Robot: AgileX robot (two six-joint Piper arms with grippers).
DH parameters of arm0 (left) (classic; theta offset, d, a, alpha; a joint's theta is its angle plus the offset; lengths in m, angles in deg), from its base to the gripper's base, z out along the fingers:
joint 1: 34.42 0.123 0 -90
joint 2: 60.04 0 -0.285 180
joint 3: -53.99 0 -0.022 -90
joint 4: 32.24 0.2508 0 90
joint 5: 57.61 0 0.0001 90
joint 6: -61.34 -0.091 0 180
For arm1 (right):
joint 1: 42.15 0.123 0 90
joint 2: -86.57 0 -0.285 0
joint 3: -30.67 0 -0.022 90
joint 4: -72.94 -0.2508 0 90
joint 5: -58.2 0 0.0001 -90
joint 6: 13.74 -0.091 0 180
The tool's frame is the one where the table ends.
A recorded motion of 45 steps. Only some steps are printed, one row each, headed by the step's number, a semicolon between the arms.
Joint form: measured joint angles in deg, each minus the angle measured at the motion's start. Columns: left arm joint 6, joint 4, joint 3, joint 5, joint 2, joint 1; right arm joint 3, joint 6, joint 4, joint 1, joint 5, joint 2.
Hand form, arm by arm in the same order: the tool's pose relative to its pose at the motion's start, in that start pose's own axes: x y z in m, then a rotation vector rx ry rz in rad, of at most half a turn. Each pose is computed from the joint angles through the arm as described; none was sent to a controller.
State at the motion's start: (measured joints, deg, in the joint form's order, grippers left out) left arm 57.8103 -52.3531 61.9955 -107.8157 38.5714 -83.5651; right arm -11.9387 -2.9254 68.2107 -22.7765 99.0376 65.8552
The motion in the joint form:
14: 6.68 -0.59 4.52 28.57 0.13 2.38; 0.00 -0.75 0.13 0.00 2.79 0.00
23: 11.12 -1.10 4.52 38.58 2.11 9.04; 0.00 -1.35 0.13 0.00 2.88 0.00
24: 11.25 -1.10 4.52 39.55 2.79 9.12; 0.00 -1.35 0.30 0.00 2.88 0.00
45: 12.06 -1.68 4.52 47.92 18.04 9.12; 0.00 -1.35 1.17 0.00 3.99 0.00
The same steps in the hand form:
14: -0.0623 0.0095 -0.0333 -0.0065 -0.5853 -0.1280; 0.0044 0.0007 -0.0001 -0.0073 0.0482 0.0114
23: -0.0791 0.0583 -0.0413 -0.0805 -0.7728 -0.2696; 0.0045 0.0007 -0.0001 -0.0073 0.0498 0.0219
24: -0.0801 0.0611 -0.0372 -0.0846 -0.7794 -0.2743; 0.0046 0.0005 -0.0001 -0.0054 0.0501 0.0197
45: -0.0704 0.1101 0.0754 -0.1608 -0.6797 -0.3516; 0.0065 -0.0001 -0.0002 0.0014 0.0710 0.0086

